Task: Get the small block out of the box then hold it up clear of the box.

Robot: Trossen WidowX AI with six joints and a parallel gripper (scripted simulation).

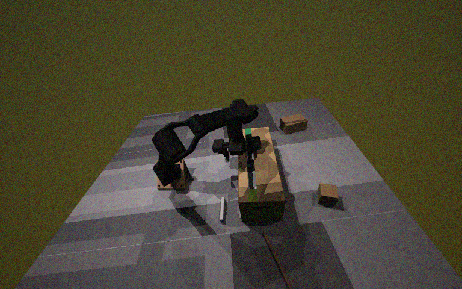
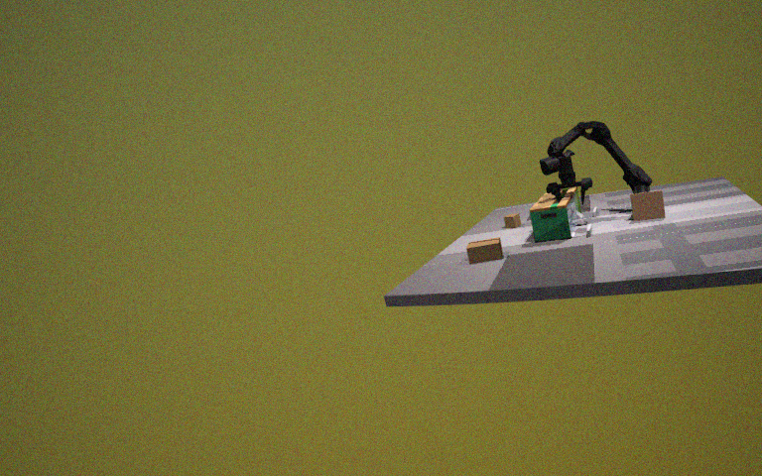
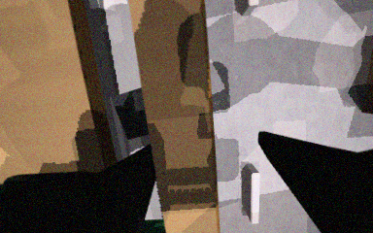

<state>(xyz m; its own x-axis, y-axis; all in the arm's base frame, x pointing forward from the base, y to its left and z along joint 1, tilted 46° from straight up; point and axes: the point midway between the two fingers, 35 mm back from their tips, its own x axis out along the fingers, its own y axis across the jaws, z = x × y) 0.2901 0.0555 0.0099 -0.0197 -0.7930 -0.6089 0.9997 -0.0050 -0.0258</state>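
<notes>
Right now my gripper tip is 40 mm short of the box, 30 mm above it and 20 mm to the left of it. From my gripper tip the other things lie so: thin tan stick (340 mm to the right, 120 mm ahead, 80 mm below).
</notes>
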